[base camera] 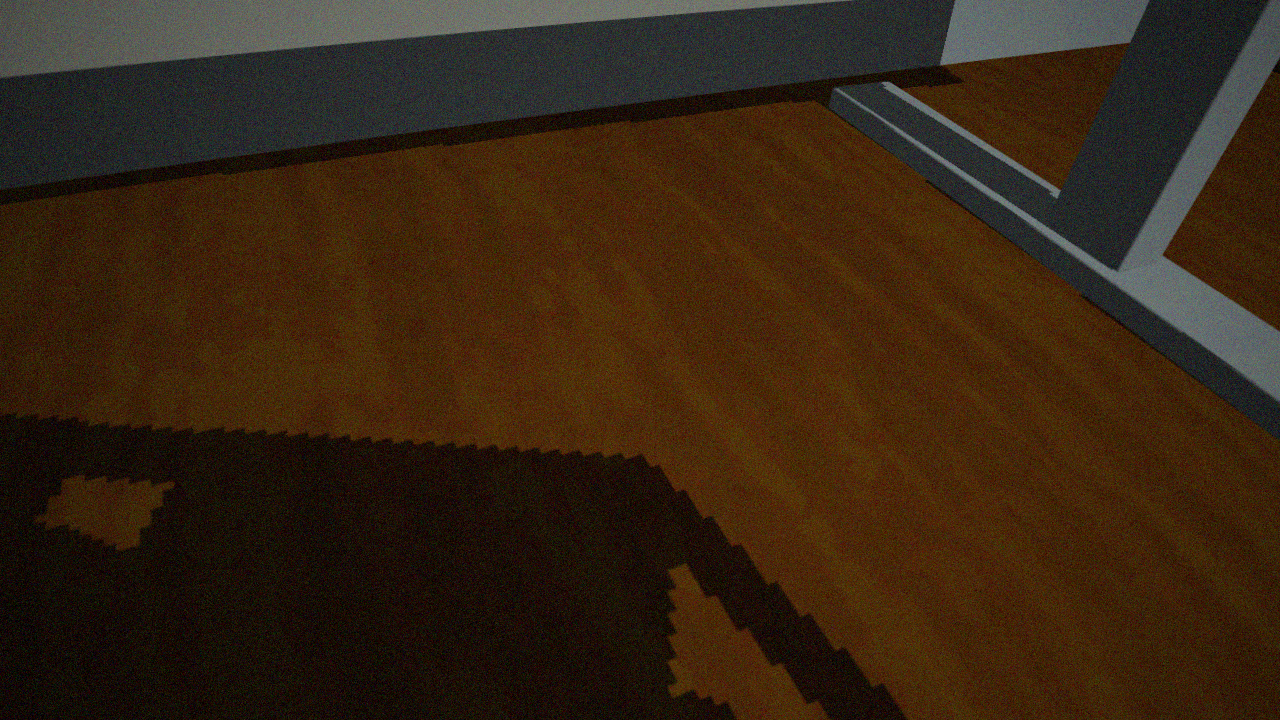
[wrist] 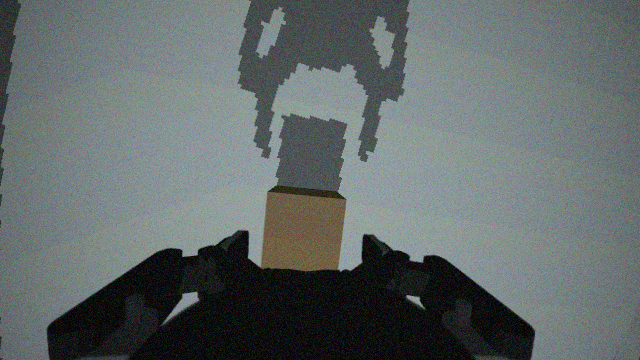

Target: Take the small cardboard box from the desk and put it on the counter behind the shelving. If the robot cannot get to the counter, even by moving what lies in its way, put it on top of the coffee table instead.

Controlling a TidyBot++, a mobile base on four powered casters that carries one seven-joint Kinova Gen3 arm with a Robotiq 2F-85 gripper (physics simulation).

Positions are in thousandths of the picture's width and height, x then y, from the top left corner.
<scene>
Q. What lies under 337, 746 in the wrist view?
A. The gripper.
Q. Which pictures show the small cardboard box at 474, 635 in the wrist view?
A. The wrist view only.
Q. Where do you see a grey desk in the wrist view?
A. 777, 396
</scene>
